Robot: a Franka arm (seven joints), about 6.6 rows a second.
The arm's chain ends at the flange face. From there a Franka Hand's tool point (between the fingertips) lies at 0.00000 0.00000 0.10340 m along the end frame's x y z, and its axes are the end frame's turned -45 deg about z.
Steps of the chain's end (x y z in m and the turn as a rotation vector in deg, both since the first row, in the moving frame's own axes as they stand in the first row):
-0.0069, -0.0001, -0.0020, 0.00, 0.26, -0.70
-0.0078, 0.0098, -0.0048, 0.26, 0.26, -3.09
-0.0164, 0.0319, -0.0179, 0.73, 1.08, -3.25
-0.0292, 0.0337, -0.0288, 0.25, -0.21, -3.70
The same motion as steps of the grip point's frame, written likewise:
-0.0045, -0.0046, -0.0020, -0.18, 0.18, -0.70
-0.0118, 0.0014, -0.0048, 0.00, 0.37, -3.09
-0.0318, 0.0113, -0.0179, -0.25, 1.28, -3.25
-0.0444, 0.0026, -0.0288, 0.33, 0.03, -3.70

